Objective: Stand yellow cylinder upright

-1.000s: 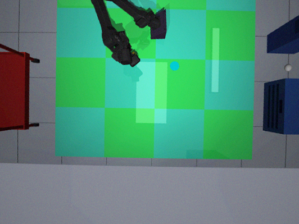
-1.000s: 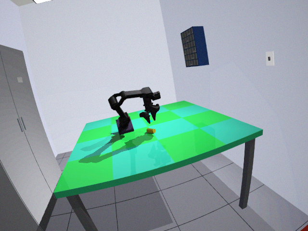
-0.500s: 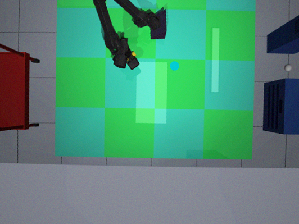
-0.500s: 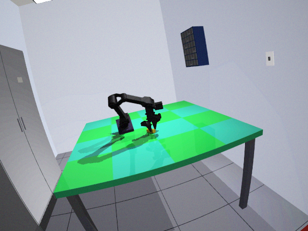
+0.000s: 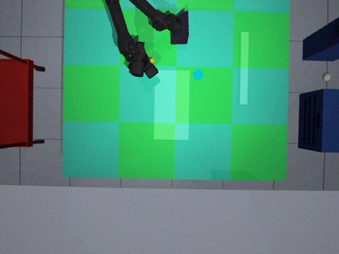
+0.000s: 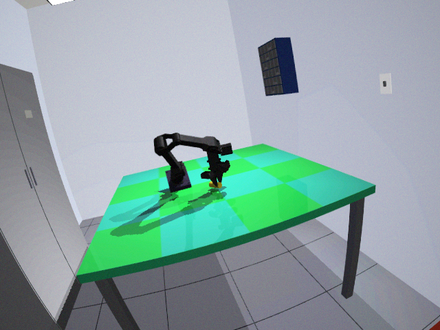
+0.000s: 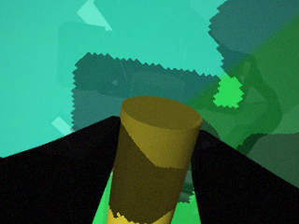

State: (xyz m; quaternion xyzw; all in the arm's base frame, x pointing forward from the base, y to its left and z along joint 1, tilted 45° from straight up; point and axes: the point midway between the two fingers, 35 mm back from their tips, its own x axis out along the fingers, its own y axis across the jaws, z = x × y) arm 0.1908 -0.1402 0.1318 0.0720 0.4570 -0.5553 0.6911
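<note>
Now: gripper tip 6 cm short of the cyan circle, 29 cm to the right of it and 2 cm above it. From my gripper tip the other things lie so: yellow tall cylinder 1 cm behind, 2 cm to the left.
</note>
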